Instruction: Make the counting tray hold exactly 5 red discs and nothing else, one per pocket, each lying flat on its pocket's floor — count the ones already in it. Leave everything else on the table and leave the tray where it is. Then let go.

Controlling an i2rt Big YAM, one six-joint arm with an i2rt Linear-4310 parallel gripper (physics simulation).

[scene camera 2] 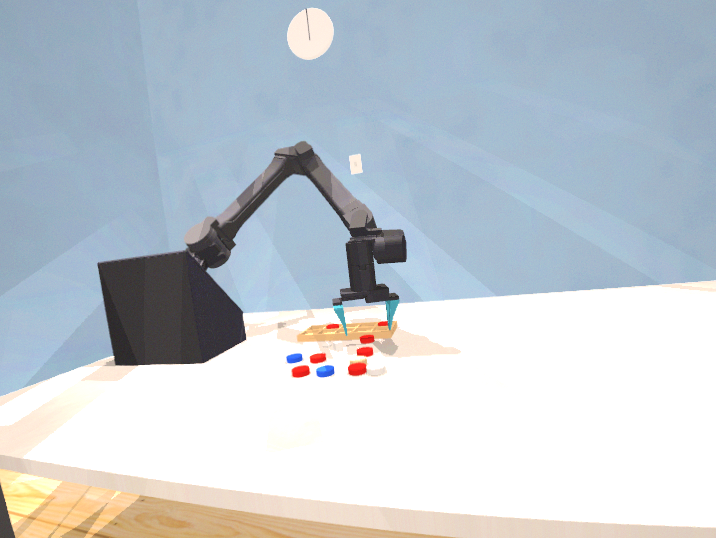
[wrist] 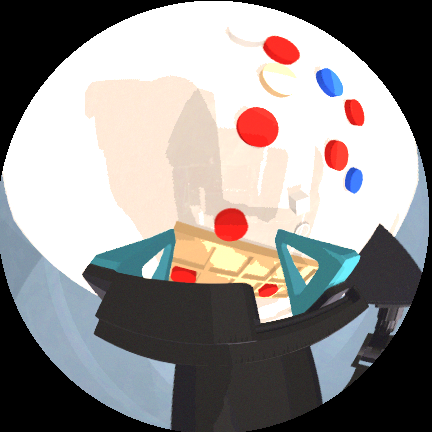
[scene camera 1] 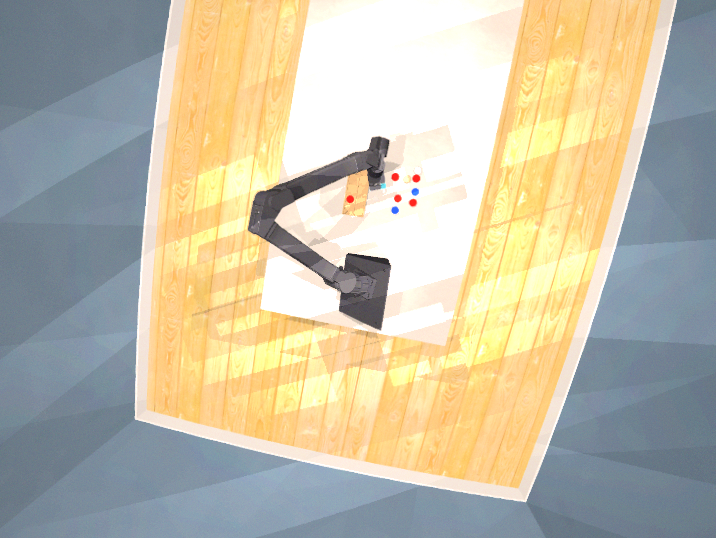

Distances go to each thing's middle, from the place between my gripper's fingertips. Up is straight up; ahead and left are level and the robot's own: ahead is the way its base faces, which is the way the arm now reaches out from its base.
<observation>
The wooden counting tray [scene camera 2: 354,330] lies 70 mm behind my hand, 60 mm to the left of it and 10 mm below it. From my hand the other things lie so: tan disc [wrist: 277,79]: 140 mm to the right, 30 mm ahead, 10 mm below.
</observation>
